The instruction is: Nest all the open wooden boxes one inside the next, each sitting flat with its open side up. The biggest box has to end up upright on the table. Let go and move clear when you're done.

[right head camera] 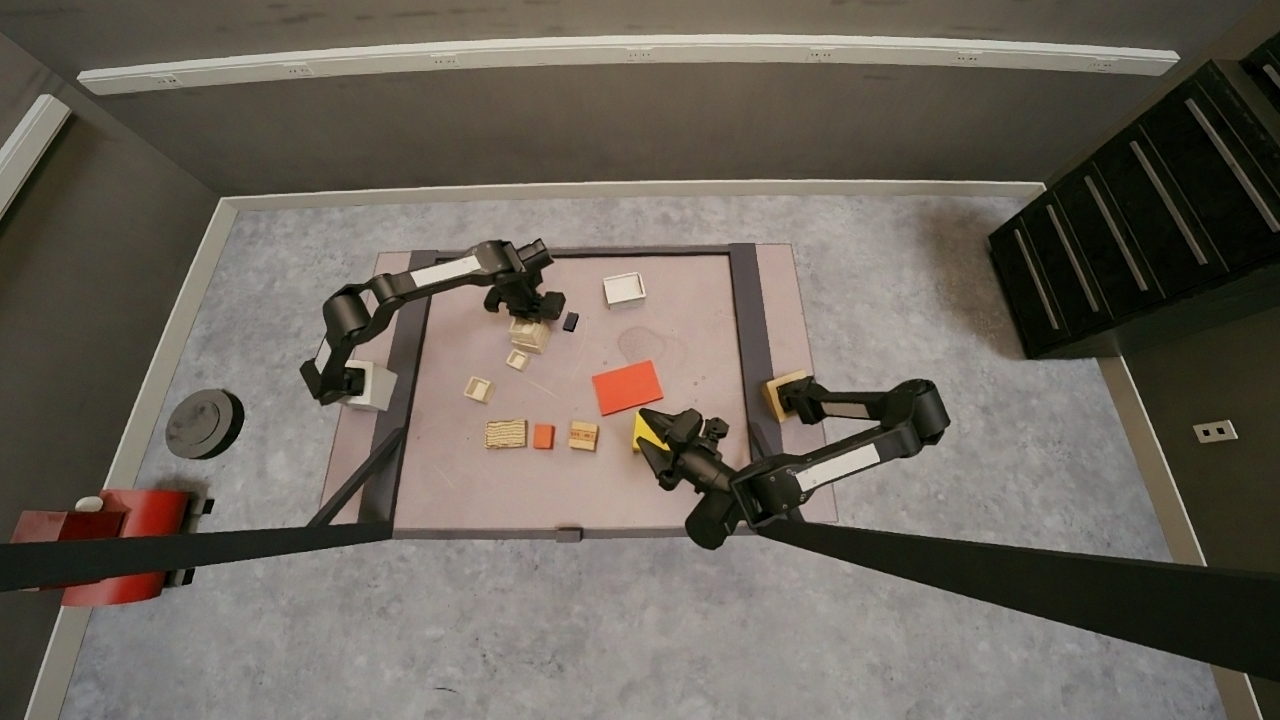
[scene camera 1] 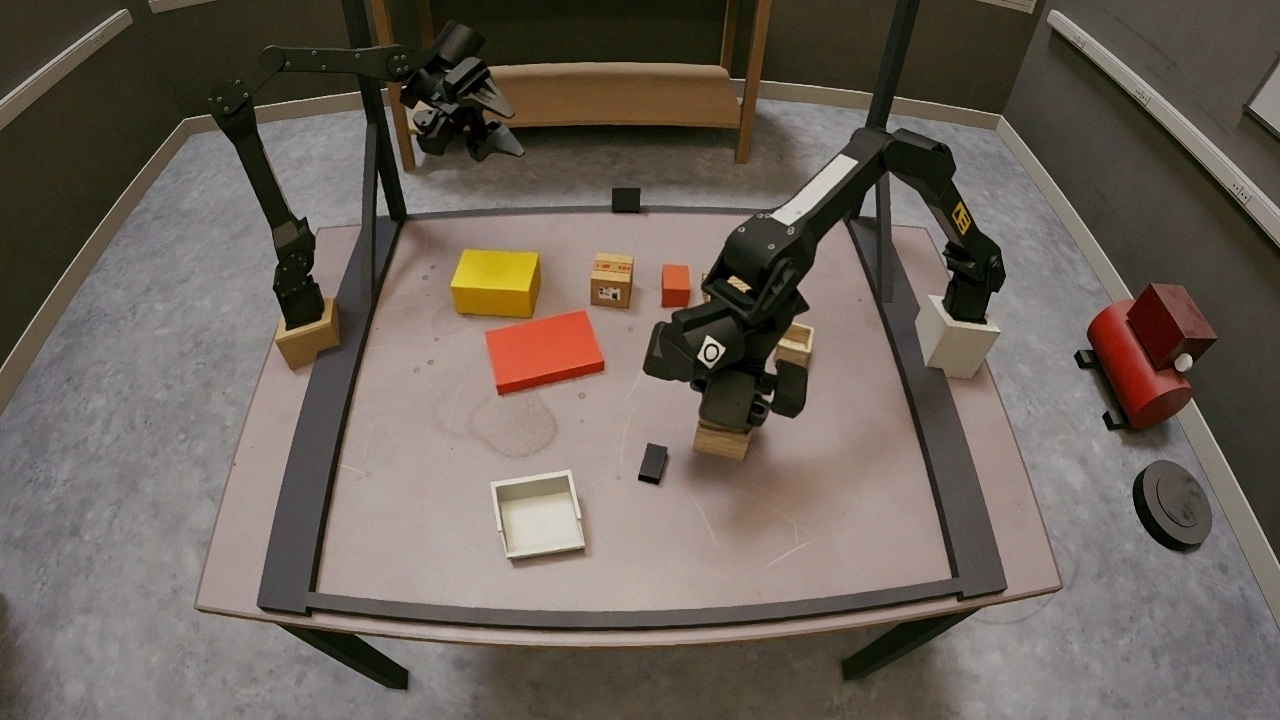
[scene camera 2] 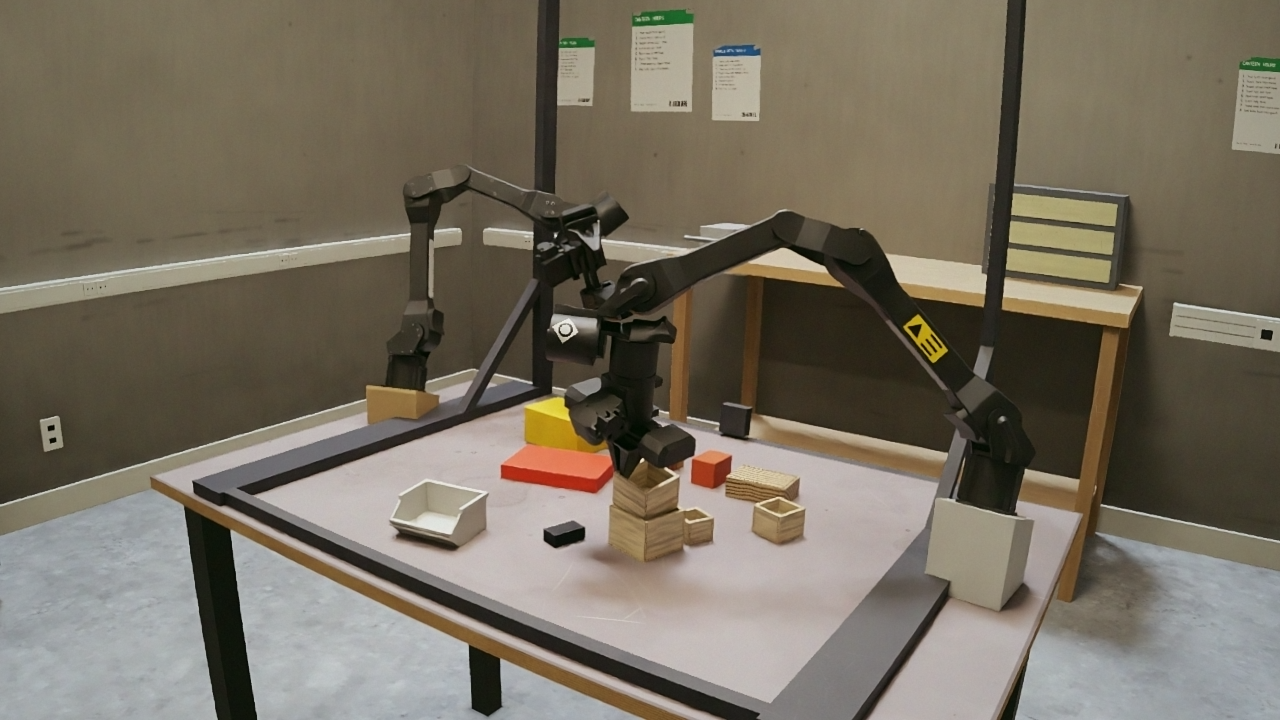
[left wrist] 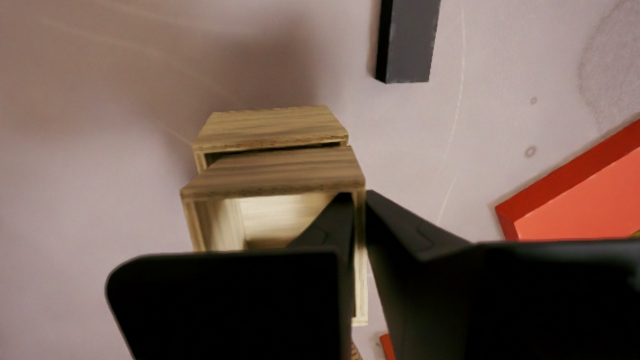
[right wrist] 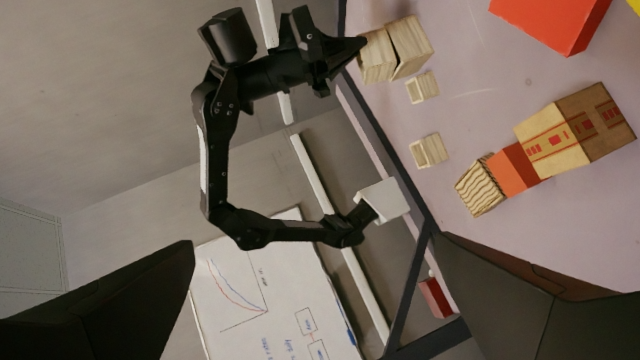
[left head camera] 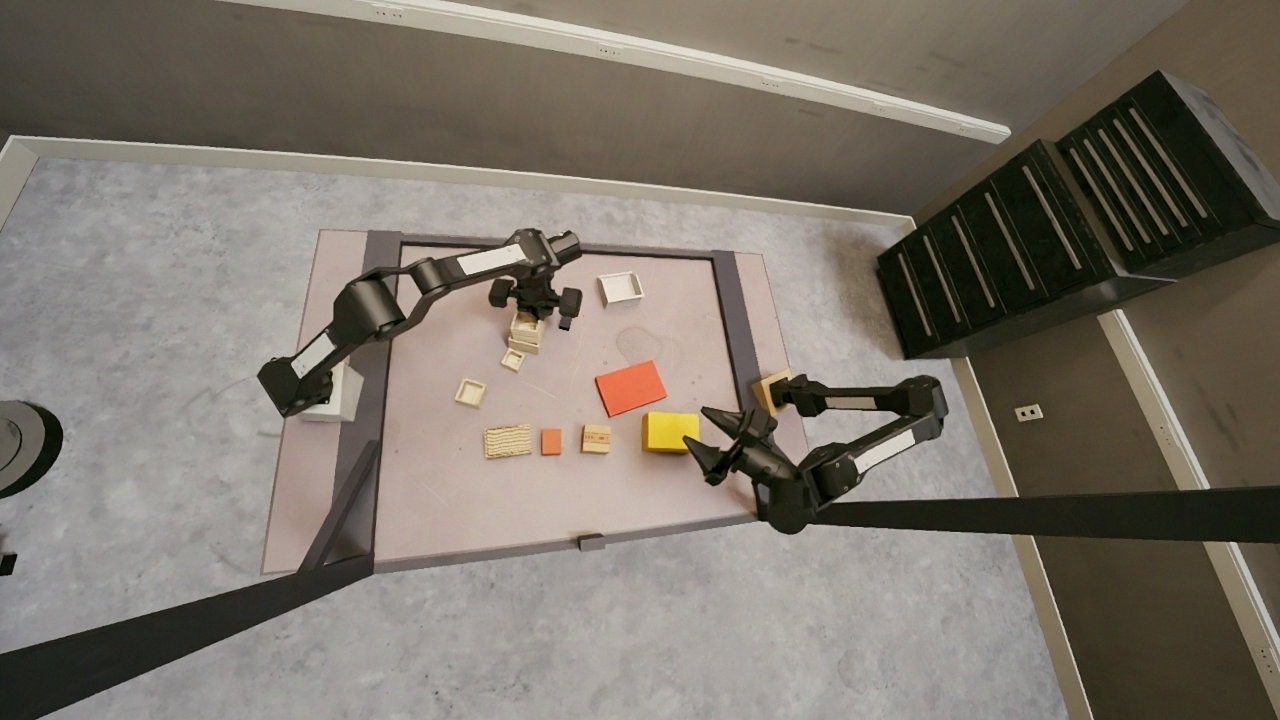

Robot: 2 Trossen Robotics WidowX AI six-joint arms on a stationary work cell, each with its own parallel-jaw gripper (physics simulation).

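Places are measured from the left arm's base along level axes (x ahead, y left, z up), in metres.
Pixels of known places: left gripper, between the fingertips: point(right head camera: 538, 322) point(scene camera 2: 622, 478) point(left wrist: 355, 202) point(right wrist: 366, 41) point(left head camera: 541, 319); right gripper, between the fingertips: point(right head camera: 638, 424) point(scene camera 1: 518, 136) point(scene camera 2: 603, 276) point(right wrist: 316, 248) point(left head camera: 691, 423); left arm's base, origin of its link: point(right head camera: 351, 381) point(scene camera 1: 963, 312) point(scene camera 2: 986, 509) point(right wrist: 368, 209) point(left head camera: 312, 386); right arm's base, origin of its link: point(right head camera: 792, 395) point(scene camera 1: 304, 316) point(left head camera: 780, 392).
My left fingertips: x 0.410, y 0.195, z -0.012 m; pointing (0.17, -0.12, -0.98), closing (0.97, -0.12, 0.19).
Observation:
For each thing: its top centre in the pictures, then the offset to it from my left fingertips.
- second-largest wooden box, centre of its top: point(left wrist: 296, 291) point(scene camera 2: 646, 466) point(right wrist: 355, 64) point(left head camera: 528, 319) point(right head camera: 523, 322) dx -0.028, dy -0.014, dz +0.021 m
- biggest wooden box, centre of its top: point(left wrist: 279, 204) point(scene camera 1: 728, 411) point(scene camera 2: 647, 507) point(right wrist: 387, 54) point(left head camera: 527, 330) point(right head camera: 528, 332) dx -0.031, dy -0.015, dz -0.035 m
- smallest wooden box, centre of its top: point(scene camera 2: 693, 514) point(right wrist: 413, 91) point(left head camera: 513, 358) point(right head camera: 516, 358) dx -0.057, dy -0.080, dz -0.058 m
- small wooden box, centre of its top: point(scene camera 2: 779, 506) point(scene camera 1: 796, 335) point(right wrist: 419, 155) point(left head camera: 470, 391) point(right head camera: 476, 388) dx -0.137, dy -0.167, dz -0.051 m
- black block, centre of its top: point(left wrist: 413, 36) point(scene camera 1: 653, 460) point(scene camera 2: 564, 527) point(left head camera: 566, 318) point(right head camera: 570, 320) dx +0.059, dy +0.044, dz -0.073 m
- pale bin, centre of its top: point(scene camera 1: 536, 509) point(scene camera 2: 438, 496) point(left head camera: 621, 283) point(right head camera: 623, 284) dx +0.192, dy +0.146, dz -0.040 m
- red slab, centre of its top: point(left wrist: 607, 211) point(scene camera 1: 542, 345) point(scene camera 2: 560, 460) point(left head camera: 632, 386) point(right head camera: 627, 386) dx +0.229, dy -0.123, dz -0.068 m
- yellow block, centre of its top: point(scene camera 1: 494, 268) point(scene camera 2: 567, 409) point(right head camera: 661, 431) point(left head camera: 674, 430) dx +0.321, dy -0.233, dz -0.028 m
- cardboard box, centre of its top: point(right wrist: 547, 143) point(scene camera 1: 612, 266) point(left head camera: 597, 437) point(right head camera: 582, 435) dx +0.142, dy -0.257, dz -0.033 m
- orange block, centre of its top: point(right wrist: 505, 174) point(scene camera 1: 676, 276) point(scene camera 2: 712, 456) point(left head camera: 551, 440) point(right head camera: 542, 435) dx +0.045, dy -0.265, dz -0.050 m
- wavy-patterned block, centre of its top: point(scene camera 2: 763, 476) point(scene camera 1: 734, 285) point(right wrist: 474, 191) point(left head camera: 508, 440) point(right head camera: 504, 433) dx -0.048, dy -0.268, dz -0.059 m
My left gripper point(scene camera 2: 626, 470) point(left wrist: 355, 202) is shut on one wall of the second-largest wooden box point(scene camera 2: 646, 490) point(left wrist: 272, 171) point(right wrist: 378, 56). That box is open side up, slightly tilted and offset, at the rim of the biggest wooden box point(scene camera 2: 646, 535) point(left wrist: 272, 128) point(right wrist: 412, 46). The biggest box stands upright on the table, its inside mostly hidden. The smallest wooden box point(left head camera: 512, 359) point(scene camera 2: 698, 526) stands close beside it, open side up. Another small wooden box point(left head camera: 470, 393) point(scene camera 2: 778, 522) stands farther off, open side up. My right gripper point(scene camera 1: 517, 134) is open and empty, high near the yellow block.
A black block point(scene camera 1: 652, 463) point(scene camera 2: 563, 534) lies near the stack. A pale bin point(left head camera: 621, 288) point(scene camera 1: 537, 514), red slab point(left head camera: 631, 388), yellow block point(left head camera: 669, 431) point(scene camera 1: 495, 283), cardboard box point(left head camera: 596, 438), orange block point(left head camera: 551, 441) and wavy-patterned block point(left head camera: 507, 441) also stand on the table.

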